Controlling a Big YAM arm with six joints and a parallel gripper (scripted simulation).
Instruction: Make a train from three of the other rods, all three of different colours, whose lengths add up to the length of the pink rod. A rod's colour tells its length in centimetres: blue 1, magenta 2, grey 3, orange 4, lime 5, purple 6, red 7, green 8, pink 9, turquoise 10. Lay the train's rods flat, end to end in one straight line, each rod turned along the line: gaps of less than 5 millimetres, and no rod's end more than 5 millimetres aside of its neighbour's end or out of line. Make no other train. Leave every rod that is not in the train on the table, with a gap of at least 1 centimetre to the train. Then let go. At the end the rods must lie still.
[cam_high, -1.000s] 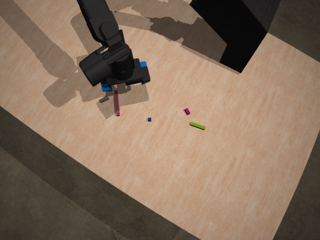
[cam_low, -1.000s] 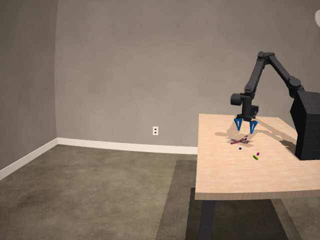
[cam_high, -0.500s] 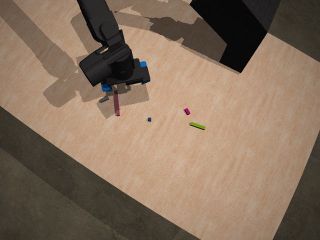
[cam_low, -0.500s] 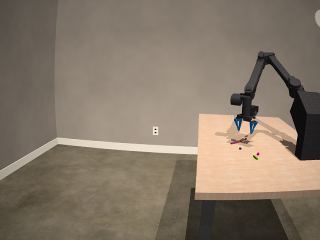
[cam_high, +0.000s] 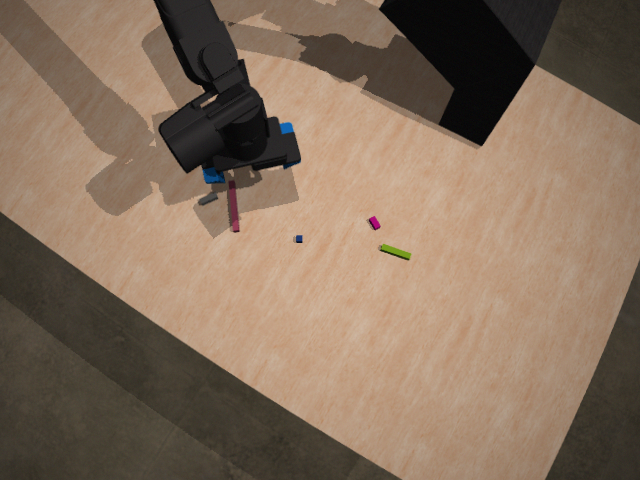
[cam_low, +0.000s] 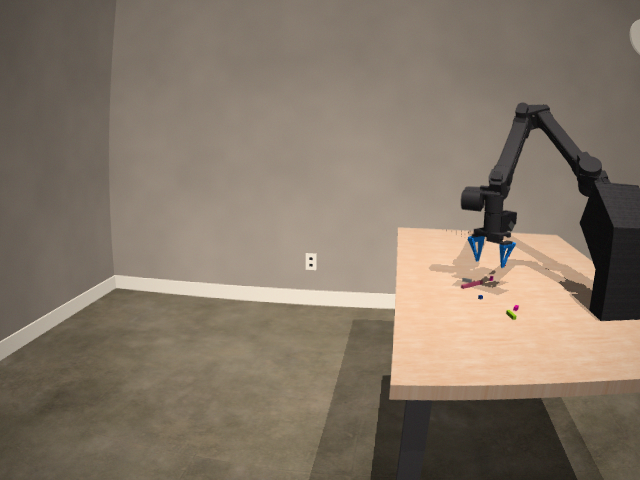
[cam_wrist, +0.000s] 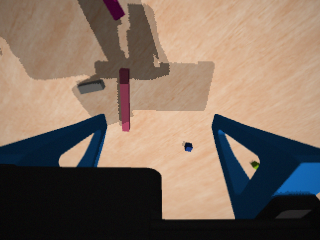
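Now: the blue rod 110 mm to the left of my hand, 80 mm below it and 30 mm ahead of it. Also, from my hand: grey rod: 80 mm below, 60 mm to the right, 60 mm ahead; pink rod: 80 mm below, 50 mm ahead, 10 mm to the right; lime rod: 250 mm to the left, 80 mm below, 40 mm behind.
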